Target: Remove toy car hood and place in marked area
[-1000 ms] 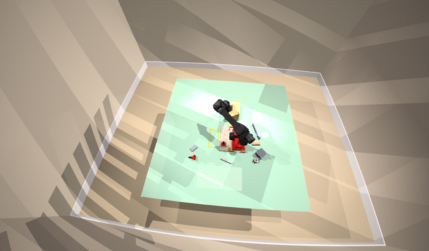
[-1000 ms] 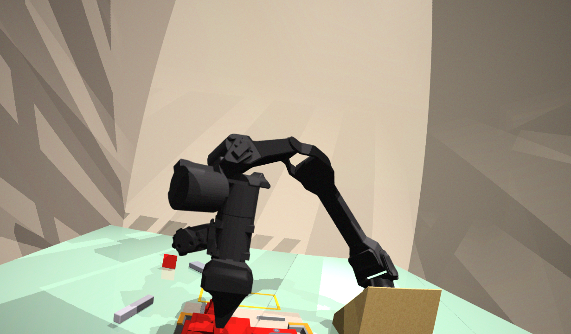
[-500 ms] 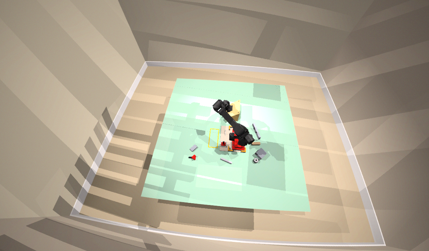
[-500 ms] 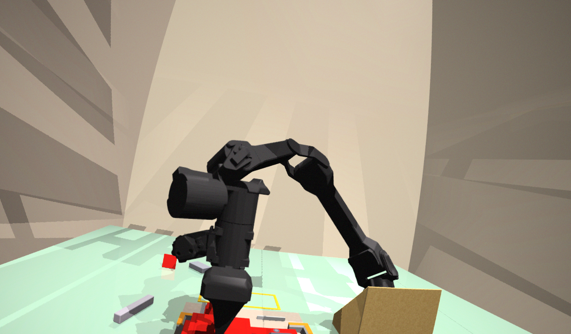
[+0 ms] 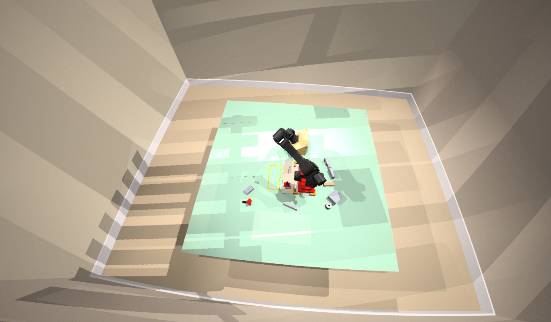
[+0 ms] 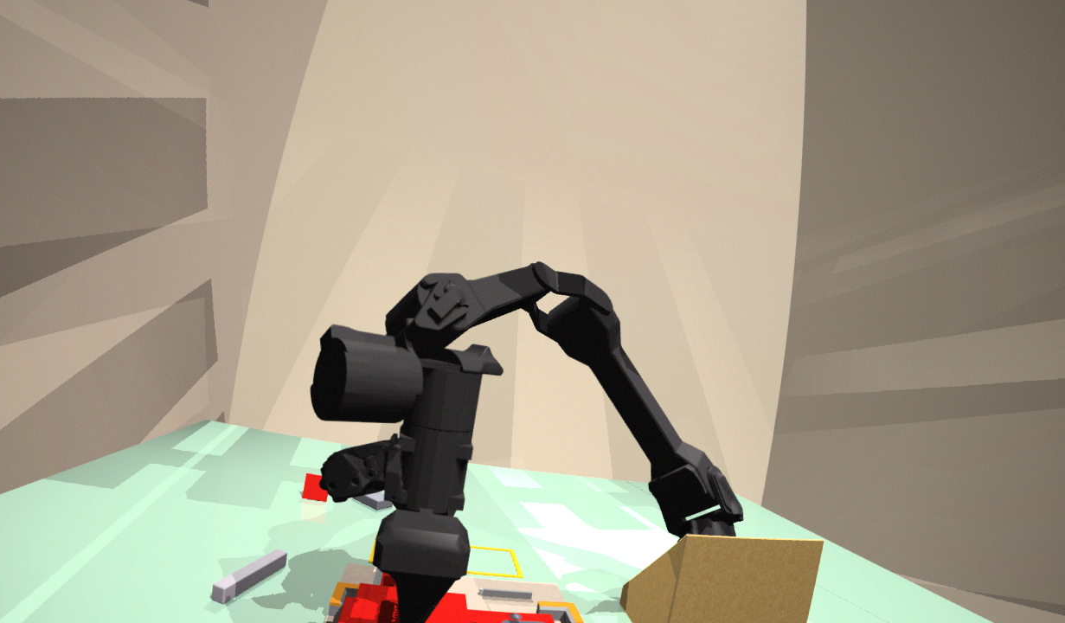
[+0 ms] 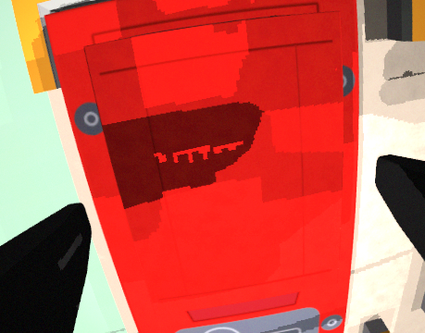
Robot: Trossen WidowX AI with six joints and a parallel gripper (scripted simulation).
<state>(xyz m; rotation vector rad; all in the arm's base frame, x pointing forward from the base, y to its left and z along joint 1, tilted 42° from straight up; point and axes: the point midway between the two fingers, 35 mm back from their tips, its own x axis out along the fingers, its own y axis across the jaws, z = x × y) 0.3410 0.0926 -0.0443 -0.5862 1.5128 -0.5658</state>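
Now: gripper tip 10 mm above the red hood. Also, from my gripper tip: white wheel: 140 mm ahead, 160 mm to the left, 50 mm below.
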